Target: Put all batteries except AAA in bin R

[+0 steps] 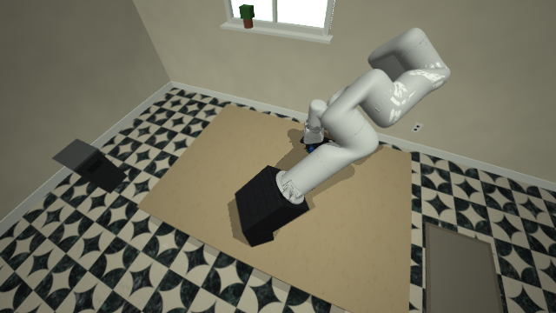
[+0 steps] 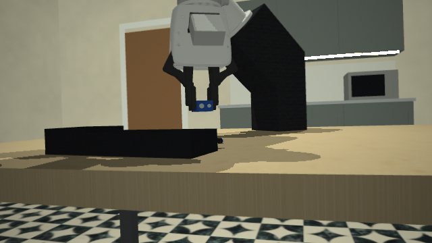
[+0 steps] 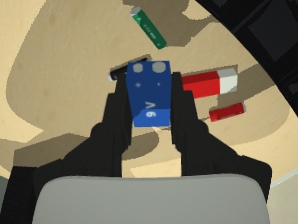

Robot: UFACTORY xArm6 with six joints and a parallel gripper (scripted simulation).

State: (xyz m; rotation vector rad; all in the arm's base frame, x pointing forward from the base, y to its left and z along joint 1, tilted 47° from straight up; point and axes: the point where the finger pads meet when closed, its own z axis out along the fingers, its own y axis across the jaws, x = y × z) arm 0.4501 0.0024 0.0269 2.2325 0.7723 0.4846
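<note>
My hand is 4 cm past the red battery, 13 cm to the left of it and 7 cm above it. From my hand the other things lie so: black battery 3 cm behind, 1 cm to the left, 8 cm below; blue block battery 1 cm ahead, 1 cm below; green cylinder battery 2 cm ahead, 1 cm to the left, 8 cm below.
</note>
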